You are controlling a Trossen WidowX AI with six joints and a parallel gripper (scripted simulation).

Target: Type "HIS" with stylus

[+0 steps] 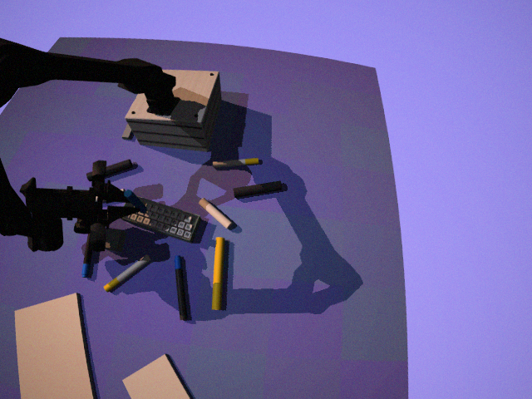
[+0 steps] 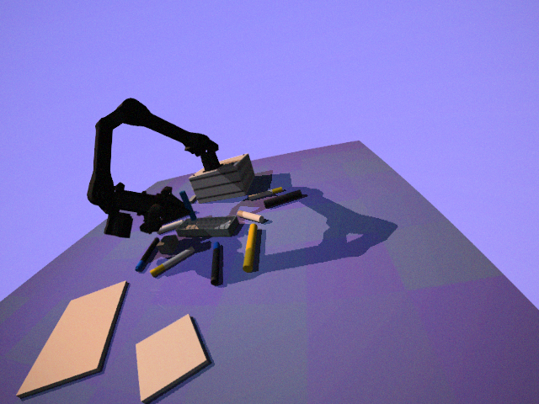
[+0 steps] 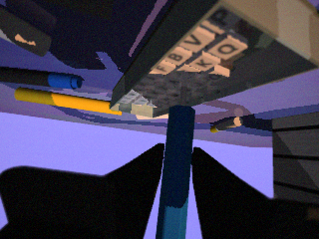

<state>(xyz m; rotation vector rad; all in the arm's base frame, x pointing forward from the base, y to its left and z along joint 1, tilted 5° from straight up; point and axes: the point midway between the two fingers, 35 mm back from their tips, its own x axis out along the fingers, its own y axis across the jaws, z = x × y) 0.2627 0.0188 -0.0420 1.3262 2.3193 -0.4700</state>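
My gripper tip is now 80 mm short of the small cube, 60 mm above it and 50 mm to the left of it. Also, from my gripper tip: yellow marker 210 mm to the left, 80 mm ahead, 60 mm below; blue stylus 20 mm below.
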